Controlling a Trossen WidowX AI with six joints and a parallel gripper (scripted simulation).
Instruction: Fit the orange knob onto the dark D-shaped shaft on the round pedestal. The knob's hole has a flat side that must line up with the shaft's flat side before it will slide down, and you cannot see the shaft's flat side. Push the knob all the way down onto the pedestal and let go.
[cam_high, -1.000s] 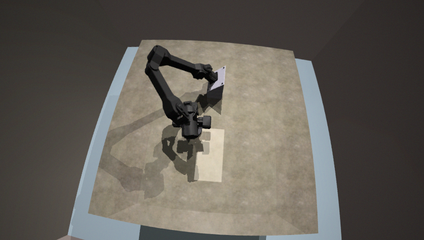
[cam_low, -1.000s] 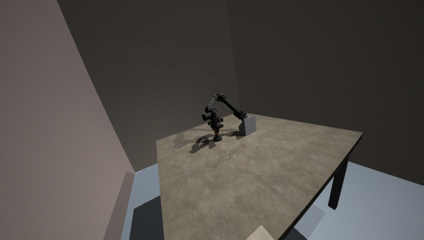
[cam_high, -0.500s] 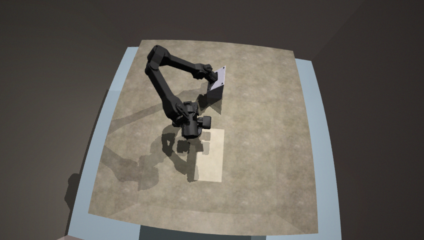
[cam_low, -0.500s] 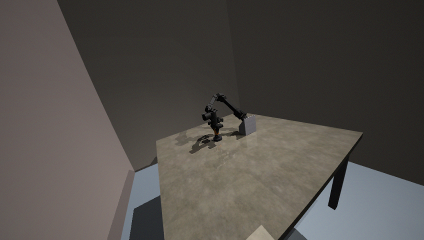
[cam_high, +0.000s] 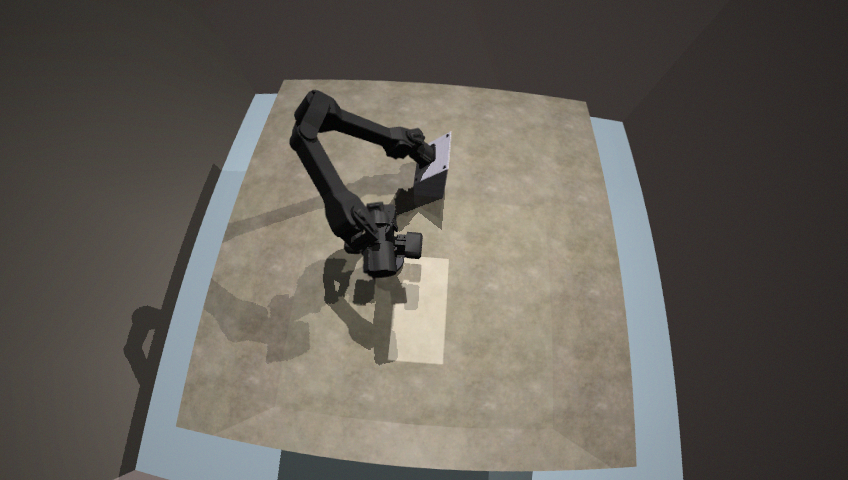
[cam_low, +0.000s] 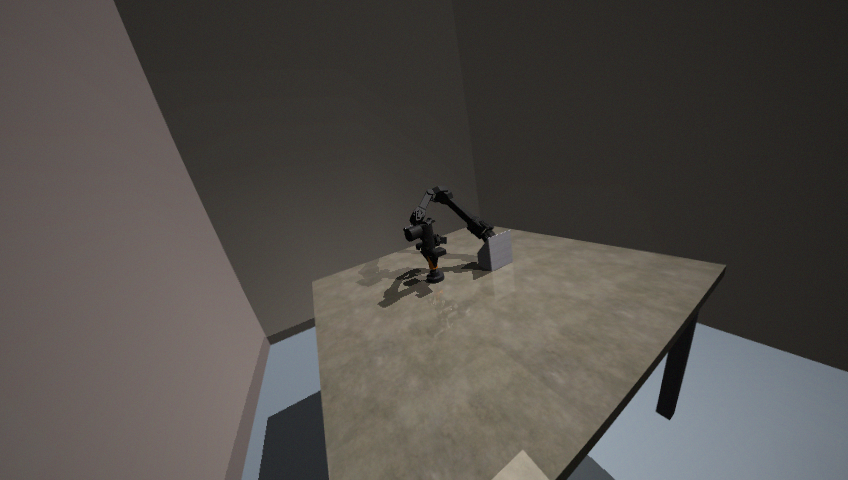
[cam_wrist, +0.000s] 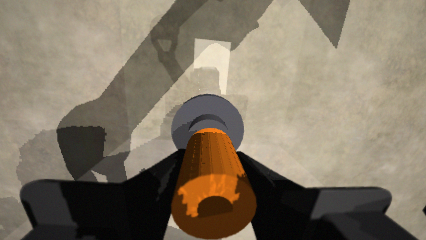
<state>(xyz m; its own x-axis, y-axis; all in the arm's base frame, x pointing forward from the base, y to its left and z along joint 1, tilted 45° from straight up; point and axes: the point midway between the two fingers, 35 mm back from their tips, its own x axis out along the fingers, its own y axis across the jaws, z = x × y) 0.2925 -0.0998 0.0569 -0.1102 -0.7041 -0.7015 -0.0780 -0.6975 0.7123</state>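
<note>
Right now my gripper tip is 20 mm below the orange knob. Also, from my gripper tip: pedestal (40 mm below).
</note>
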